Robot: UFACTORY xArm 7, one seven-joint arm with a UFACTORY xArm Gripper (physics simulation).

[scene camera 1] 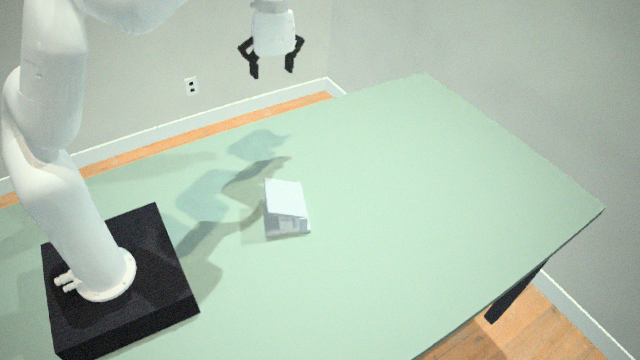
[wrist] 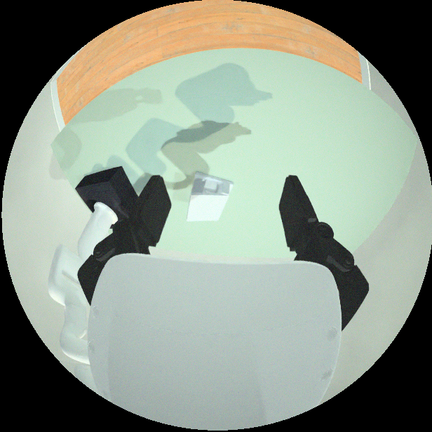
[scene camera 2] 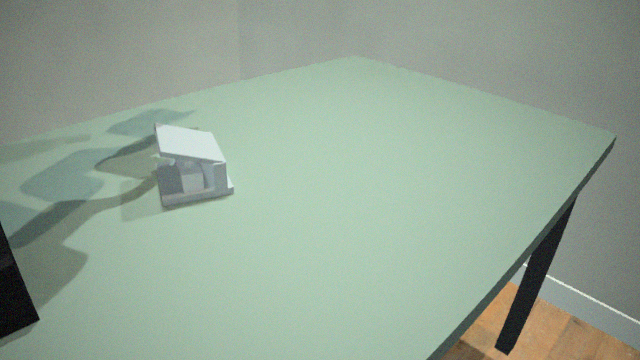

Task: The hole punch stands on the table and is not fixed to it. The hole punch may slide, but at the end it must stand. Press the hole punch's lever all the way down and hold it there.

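Places are measured from the arm's base along level axes (x back, y right, z up), in millimetres.
Pixels of known places: gripper, fingertip midpoint: (scene camera 1: 271,74); arm's base at its link origin: (scene camera 1: 106,274).
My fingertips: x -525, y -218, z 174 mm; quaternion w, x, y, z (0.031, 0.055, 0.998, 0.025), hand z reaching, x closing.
Ahead of a thing's pixels: the offset from my fingertips to its top centre. Level surfaces: height alone.
The pale grey hole punch {dx +102, dy +225, dz -167 mm} (scene camera 1: 286,225) (scene camera 2: 192,180) (wrist: 212,186) stands upright on the green table. Its flat, lighter lever {dx +102, dy +225, dz -167 mm} (scene camera 1: 285,197) (scene camera 2: 190,143) (wrist: 207,206) is raised and slopes over the base, with a gap below it at the end that faces the scene cameras. My gripper (scene camera 1: 273,74) (wrist: 223,188) is open and empty. It hangs high above the table and touches nothing. In the wrist view the hole punch shows between the fingers, nearer the left one, and far below them. The gripper does not show in scene camera 2.
The green table {dz -253 mm} (scene camera 1: 400,200) (scene camera 2: 350,200) (wrist: 320,150) bears the black base block (scene camera 1: 150,250) (scene camera 2: 12,300) (wrist: 107,182) of the arm, to the left of the hole punch in scene camera 1. Shadows of the arm fall on the table around the hole punch. Grey walls stand behind the table.
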